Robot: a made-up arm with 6 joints. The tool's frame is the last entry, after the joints.
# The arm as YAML. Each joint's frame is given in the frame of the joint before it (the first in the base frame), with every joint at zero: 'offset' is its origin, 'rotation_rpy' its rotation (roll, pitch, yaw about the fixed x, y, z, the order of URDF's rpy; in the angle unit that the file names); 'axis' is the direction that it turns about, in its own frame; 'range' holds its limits. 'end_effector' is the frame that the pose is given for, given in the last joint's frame.
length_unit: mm
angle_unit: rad
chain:
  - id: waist
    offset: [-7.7, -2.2, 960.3]
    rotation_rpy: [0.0, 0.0, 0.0]
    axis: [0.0, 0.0, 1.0]
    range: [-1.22, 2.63]
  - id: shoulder
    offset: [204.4, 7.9, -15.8]
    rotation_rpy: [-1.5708, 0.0, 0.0]
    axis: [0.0, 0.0, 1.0]
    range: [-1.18, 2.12]
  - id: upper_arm
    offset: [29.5, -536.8, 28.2]
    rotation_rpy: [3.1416, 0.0, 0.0]
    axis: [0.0, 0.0, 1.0]
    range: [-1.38, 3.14]
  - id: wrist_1
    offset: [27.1, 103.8, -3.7]
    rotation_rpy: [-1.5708, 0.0, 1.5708]
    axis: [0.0, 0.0, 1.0]
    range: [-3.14, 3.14]
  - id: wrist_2
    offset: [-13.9, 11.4, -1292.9]
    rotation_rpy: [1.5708, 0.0, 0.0]
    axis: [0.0, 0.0, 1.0]
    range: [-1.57, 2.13]
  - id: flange
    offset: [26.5, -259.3, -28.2]
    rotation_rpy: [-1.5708, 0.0, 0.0]
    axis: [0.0, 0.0, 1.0]
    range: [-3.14, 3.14]
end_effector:
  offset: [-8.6, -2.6, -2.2]
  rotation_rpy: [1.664, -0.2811, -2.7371]
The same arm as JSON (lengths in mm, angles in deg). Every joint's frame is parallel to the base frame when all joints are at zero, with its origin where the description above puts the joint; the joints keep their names.
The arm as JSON. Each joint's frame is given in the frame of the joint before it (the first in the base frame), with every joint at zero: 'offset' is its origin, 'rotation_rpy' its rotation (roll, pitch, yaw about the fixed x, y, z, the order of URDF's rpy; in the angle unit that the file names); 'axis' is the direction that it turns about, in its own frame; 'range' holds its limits. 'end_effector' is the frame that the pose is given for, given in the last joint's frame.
{"length_unit": "mm", "angle_unit": "deg", "chain": [{"id": "waist", "offset": [-7.7, -2.2, 960.3], "rotation_rpy": [0.0, 0.0, 0.0], "axis": [0.0, 0.0, 1.0], "range": [-69.9, 150.69]}, {"id": "shoulder", "offset": [204.4, 7.9, -15.8], "rotation_rpy": [0.0, 0.0, 0.0], "axis": [0.0, 1.0, 0.0], "range": [-67.61, 121.47]}, {"id": "upper_arm", "offset": [29.5, 28.2, 536.8], "rotation_rpy": [0.0, 0.0, 0.0], "axis": [0.0, -1.0, 0.0], "range": [-79.07, 179.91]}, {"id": "wrist_1", "offset": [27.1, 3.7, 103.8], "rotation_rpy": [0.0, 0.0, 0.0], "axis": [-1.0, 0.0, 0.0], "range": [-179.91, 179.91]}, {"id": "wrist_2", "offset": [1292.9, 11.4, -13.9], "rotation_rpy": [0.0, 0.0, 0.0], "axis": [0.0, -1.0, 0.0], "range": [-89.95, 122.04]}, {"id": "flange", "offset": [259.3, 28.2, 26.5], "rotation_rpy": [0.0, 0.0, 0.0], "axis": [-1.0, 0.0, 0.0], "range": [-179.91, 179.91]}], "end_effector": {"offset": [2.2, -2.6, -8.6], "rotation_rpy": [152.4, 62.03, -126.27]}}
